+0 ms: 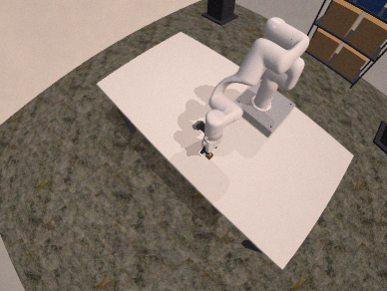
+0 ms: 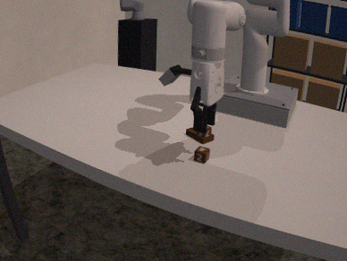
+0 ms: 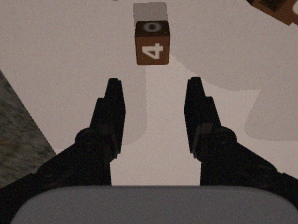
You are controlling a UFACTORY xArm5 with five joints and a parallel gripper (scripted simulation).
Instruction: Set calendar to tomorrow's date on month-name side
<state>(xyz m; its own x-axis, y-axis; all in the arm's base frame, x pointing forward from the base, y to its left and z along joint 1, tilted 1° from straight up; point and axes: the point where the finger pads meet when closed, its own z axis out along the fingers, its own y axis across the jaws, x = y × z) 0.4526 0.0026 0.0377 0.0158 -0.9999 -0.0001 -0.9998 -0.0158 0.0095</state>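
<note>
The brown wooden cube lies 90 mm below my hand. From my hand the other things lie so: tray: 110 mm behind, 60 mm to the right, 100 mm below.
</note>
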